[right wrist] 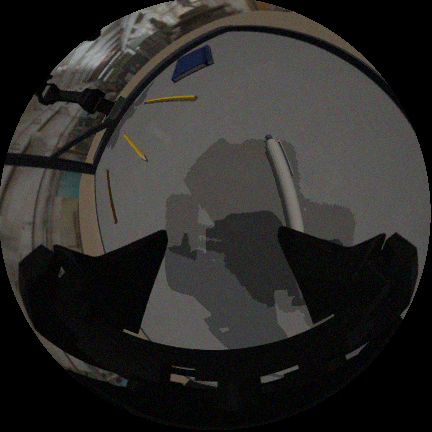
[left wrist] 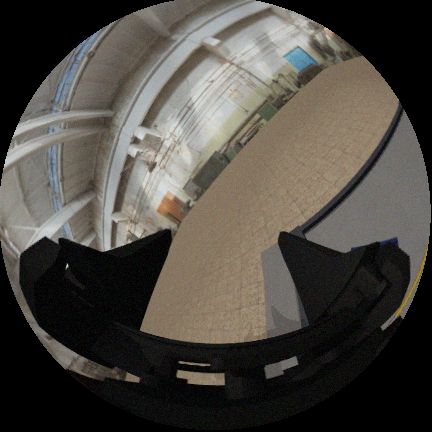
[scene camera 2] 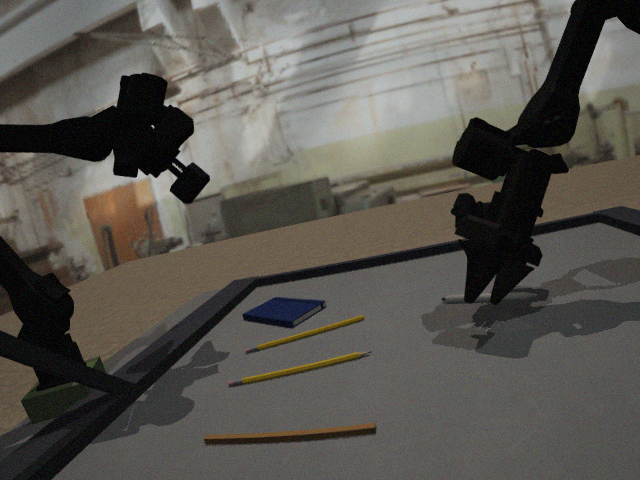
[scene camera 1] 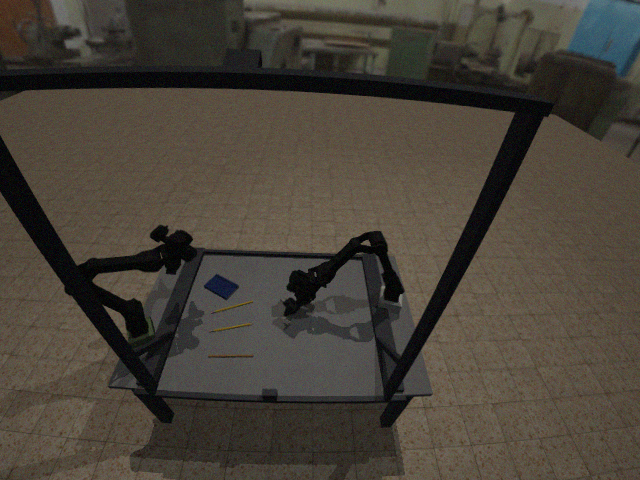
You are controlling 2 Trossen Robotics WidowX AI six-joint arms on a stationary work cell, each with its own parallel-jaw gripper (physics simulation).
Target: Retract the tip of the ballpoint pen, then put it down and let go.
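Seen in the pictures: left gripper, between the fingertips: (left wrist: 226,236) (scene camera 2: 174,164); right gripper, between the fingertips: (right wrist: 223,234) (scene camera 2: 481,303); left arm's base, origin of its link: (right wrist: 110,108) (scene camera 1: 139,329); right arm's base, origin of its link: (scene camera 1: 391,295).
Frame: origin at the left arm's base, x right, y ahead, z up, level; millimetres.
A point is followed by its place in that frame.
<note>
The pale grey ballpoint pen (scene camera 2: 450,299) @[x 120, y 597, z -33 mm] (right wrist: 284,182) @[x 142, y 619, z -29 mm] lies flat on the table, its dark button end and clip showing in the right wrist view; its other end is hidden behind a finger there, so I cannot see the writing tip. My right gripper (scene camera 1: 287,310) @[x 196, y 594, z -19 mm] (scene camera 2: 482,302) @[x 196, y 594, z -19 mm] (right wrist: 223,234) @[x 196, y 594, z -19 mm] is open and empty, pointing down low over the table. In the right wrist view the pen runs towards the right-hand fingertip, not centred between the fingers. My left gripper (left wrist: 226,236) @[x -177, y 259, z 283 mm] is open and empty, raised above the left edge of the table, far from the pen.
A blue book (scene camera 1: 221,286) @[x -90, y 379, z -28 mm] (scene camera 2: 284,311) @[x -73, y 379, z -28 mm] (right wrist: 193,63) @[x -56, y 414, z -28 mm] lies at the table's back left. Two yellow pencils (scene camera 1: 232,307) @[x 43, y 384, z -36 mm] (scene camera 1: 230,327) @[x 139, y 340, z -34 mm] and an orange-brown stick (scene camera 1: 230,355) @[x 261, y 294, z -33 mm] (scene camera 2: 290,434) @[x 267, y 301, z -33 mm] lie in front of it. Dark frame posts (scene camera 1: 460,258) @[x 699, y 717, z 685 mm] rise around the table (scene camera 1: 310,372) @[x 472, y 536, z -40 mm].
</note>
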